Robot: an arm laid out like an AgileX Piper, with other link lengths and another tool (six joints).
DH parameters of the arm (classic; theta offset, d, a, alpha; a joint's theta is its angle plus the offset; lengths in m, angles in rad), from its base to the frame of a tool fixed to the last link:
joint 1: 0 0.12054 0 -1.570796
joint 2: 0.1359 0 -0.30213 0
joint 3: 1.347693 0 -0.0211 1.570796
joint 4: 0 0.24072 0 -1.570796
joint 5: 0 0 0 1.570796
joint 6: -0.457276 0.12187 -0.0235 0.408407
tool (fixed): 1.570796 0.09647 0 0
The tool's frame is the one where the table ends.
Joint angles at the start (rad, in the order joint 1, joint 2, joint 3, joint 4, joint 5, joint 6): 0.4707, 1.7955, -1.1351, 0.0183, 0.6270, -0.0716
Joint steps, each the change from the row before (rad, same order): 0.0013, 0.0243, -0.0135, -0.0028, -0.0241, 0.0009; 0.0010, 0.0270, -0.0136, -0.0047, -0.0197, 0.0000; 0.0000, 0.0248, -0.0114, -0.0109, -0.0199, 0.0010; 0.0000, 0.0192, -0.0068, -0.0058, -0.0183, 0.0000; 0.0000, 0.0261, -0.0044, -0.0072, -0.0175, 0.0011; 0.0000, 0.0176, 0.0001, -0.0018, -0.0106, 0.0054; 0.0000, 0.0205, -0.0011, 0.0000, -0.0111, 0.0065; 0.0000, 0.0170, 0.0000, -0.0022, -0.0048, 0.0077; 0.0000, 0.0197, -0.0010, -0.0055, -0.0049, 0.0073
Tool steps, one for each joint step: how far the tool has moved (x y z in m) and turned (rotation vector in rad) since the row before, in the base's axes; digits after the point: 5 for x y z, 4 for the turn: 0.00708, 0.00384, -0.00341, 0.0040, -0.0129, 0.0017; 0.00638, 0.00325, -0.00519, -0.0007, -0.0075, 0.0034; 0.00622, 0.00212, -0.00496, -0.0047, -0.0097, 0.0052; 0.00451, 0.00182, -0.00429, -0.0015, -0.0074, 0.0034; 0.00348, 0.00118, -0.00842, -0.0066, 0.0013, 0.0034; 0.00107, 0.00020, -0.00696, -0.0026, 0.0066, -0.0038; 0.00117, 0.00035, -0.00795, -0.0015, 0.0085, -0.0059; 0.00000, -0.00049, -0.00739, -0.0045, 0.0113, -0.0057; 0.00018, -0.00062, -0.00827, -0.0076, 0.0115, -0.0032
